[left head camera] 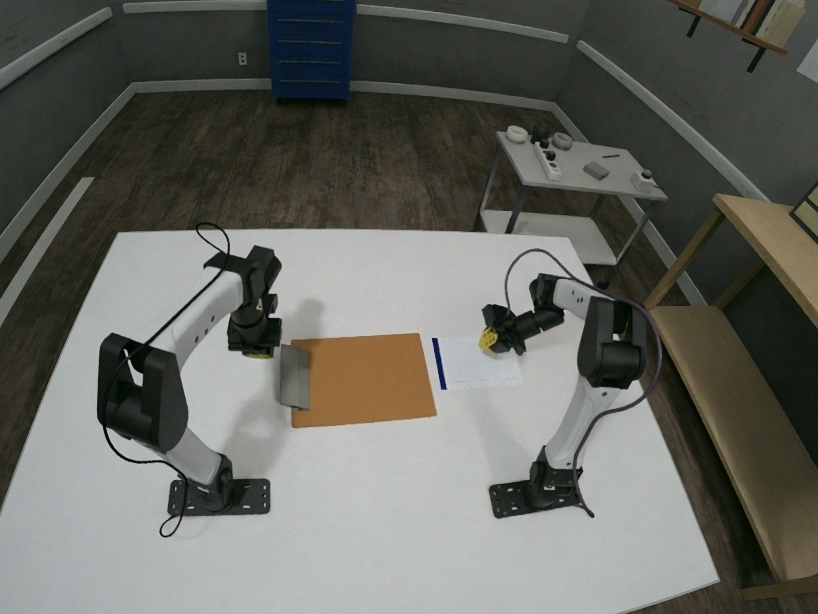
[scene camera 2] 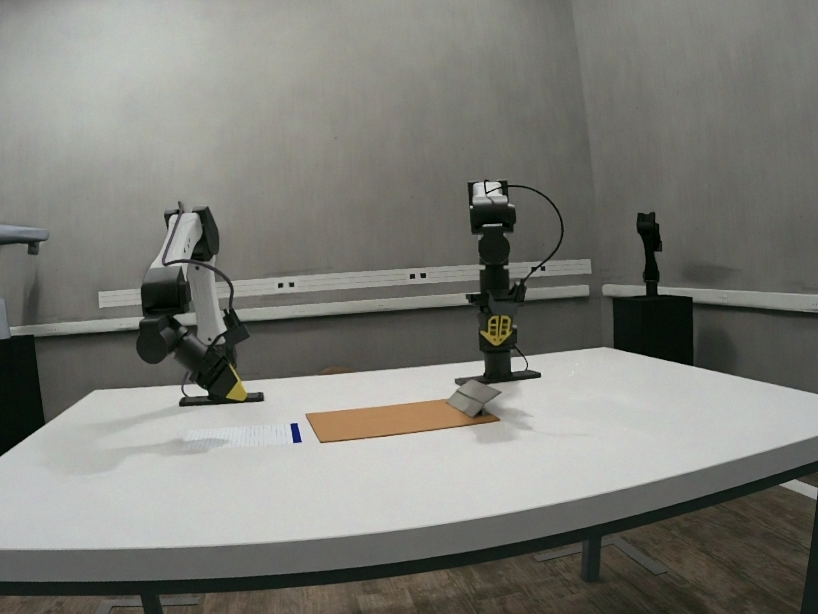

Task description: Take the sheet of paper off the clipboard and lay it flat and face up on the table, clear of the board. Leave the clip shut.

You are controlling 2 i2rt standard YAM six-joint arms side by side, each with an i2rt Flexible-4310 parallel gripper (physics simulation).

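The white lined sheet [left head camera: 472,371] [scene camera 2: 241,436] lies flat on the table [left head camera: 370,502] [scene camera 2: 409,489], print and dark blue band up. The band faces the brown board [left head camera: 370,380] [scene camera 2: 383,421], across a narrow strip of table. The grey metal clip [left head camera: 294,378] [scene camera 2: 474,397] sits at the board's far end from the sheet, its lever tilted up; the jaw line is too small to judge. My left gripper [left head camera: 258,356] [scene camera 2: 496,342] hangs above the table beside the clip. My right gripper [left head camera: 488,342] [scene camera 2: 236,398] hangs above the sheet, apart from it. The gap between each gripper's fingers is hidden.
In the left head camera, a grey cart [left head camera: 574,183] with small items stands beyond the table's back right corner, and a wooden shelf unit [left head camera: 740,422] stands off the right edge. A blue drawer cabinet [left head camera: 310,52] stands at the back wall. Cables loop beside both arms.
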